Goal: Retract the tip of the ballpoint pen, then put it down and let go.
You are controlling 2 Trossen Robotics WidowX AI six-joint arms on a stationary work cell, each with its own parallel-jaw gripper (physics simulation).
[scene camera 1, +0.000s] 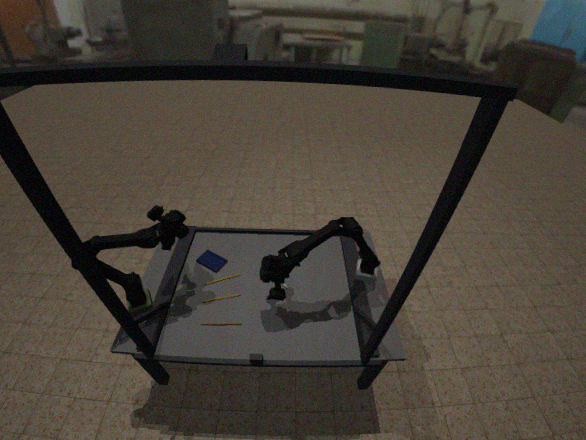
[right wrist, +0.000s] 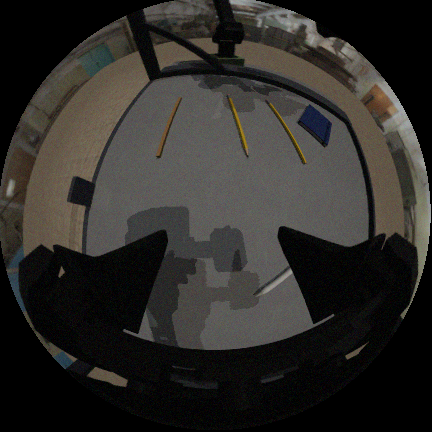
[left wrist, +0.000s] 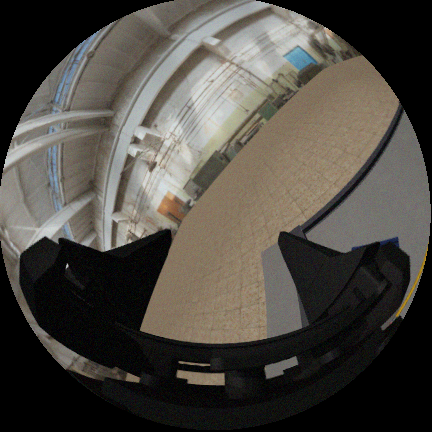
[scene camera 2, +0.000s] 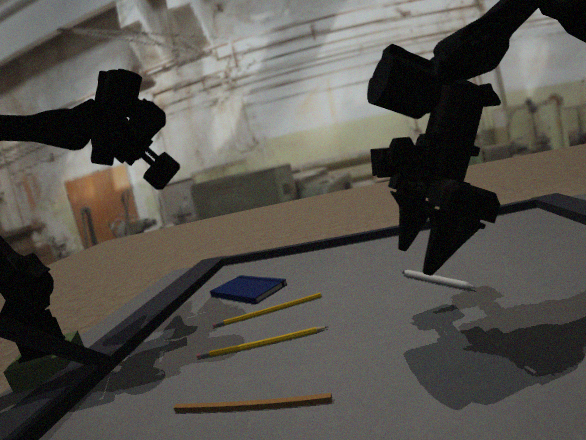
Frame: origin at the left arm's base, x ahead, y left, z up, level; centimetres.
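Seen in the pictures: left gripper, fingertip midpoint: (left wrist: 226, 236) (scene camera 2: 147, 152); right gripper, fingertip midpoint: (scene camera 1: 267, 290) (right wrist: 223, 234) (scene camera 2: 413, 261); left arm's base, link origin: (scene camera 1: 138, 300) (right wrist: 225, 55); right arm's base, link origin: (scene camera 1: 367, 268).
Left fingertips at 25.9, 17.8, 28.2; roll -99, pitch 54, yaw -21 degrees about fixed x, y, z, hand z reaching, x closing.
Pixels of each thing's middle, then the offset from my left fingertips to it, as dx, dy, dz.
- white ballpoint pen, body centre: (scene camera 2: 436, 279) (right wrist: 291, 269) +37.4, -34.9, -31.7
- blue notebook, body centre: (scene camera 2: 247, 288) (right wrist: 316, 122) (scene camera 1: 211, 260) +12.2, -8.1, -31.6
- orange-brown stick, body centre: (scene camera 2: 248, 405) (right wrist: 169, 120) (scene camera 1: 220, 323) +3.7, -44.0, -31.9
A white ballpoint pen (scene camera 2: 440, 280) (right wrist: 274, 283) lies on the grey table, with a narrow grey end at the right in scene camera 2. How far its tip stands out is too small to tell. My right gripper (scene camera 2: 415, 261) (right wrist: 223, 234) is open and empty, pointing down above the table close to the pen. In the right wrist view the right-hand finger hides part of the pen. My left gripper (left wrist: 226, 236) is open and empty, raised over the left side of the table, far from the pen.
A blue notebook (scene camera 1: 211, 260) (scene camera 2: 247, 290) (right wrist: 316, 125), two yellow pencils (scene camera 2: 270, 310) (scene camera 2: 262, 342) and an orange-brown stick (scene camera 1: 221, 324) (scene camera 2: 252, 403) (right wrist: 170, 125) lie left of the pen in scene camera 2. A dark frame (scene camera 1: 438, 220) stands around the table.
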